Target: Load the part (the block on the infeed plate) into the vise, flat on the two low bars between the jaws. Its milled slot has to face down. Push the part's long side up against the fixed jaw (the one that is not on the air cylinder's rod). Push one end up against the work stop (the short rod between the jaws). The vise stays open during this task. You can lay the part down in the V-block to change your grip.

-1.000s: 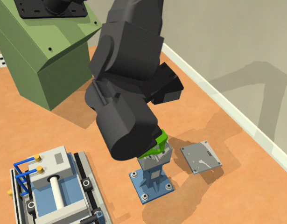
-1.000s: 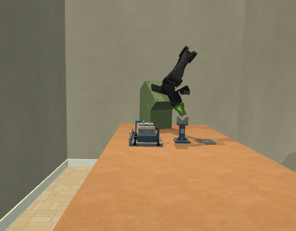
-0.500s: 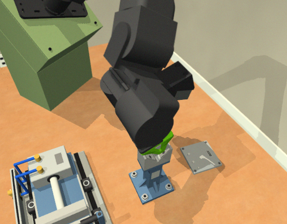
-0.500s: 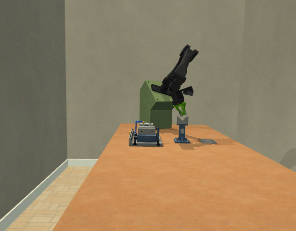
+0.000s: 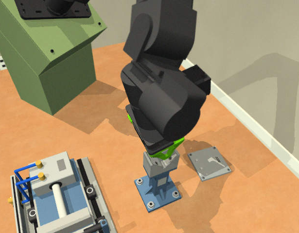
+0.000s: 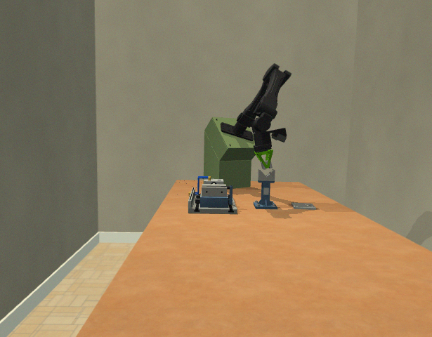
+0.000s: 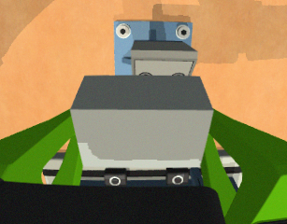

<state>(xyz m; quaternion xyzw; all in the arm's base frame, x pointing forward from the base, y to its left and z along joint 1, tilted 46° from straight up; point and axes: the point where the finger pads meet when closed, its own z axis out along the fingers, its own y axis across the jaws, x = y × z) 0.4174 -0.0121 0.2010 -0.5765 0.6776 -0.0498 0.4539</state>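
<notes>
My hand is right at the grey part. From my hand the other things lie so: infeed plate (20 mm ahead, 170 mm to the left, 170 mm below); work stop (60 mm ahead, 180 mm to the right, 90 mm below); white cylinder rod (30 mm behind, 220 mm to the right, 100 mm below).
</notes>
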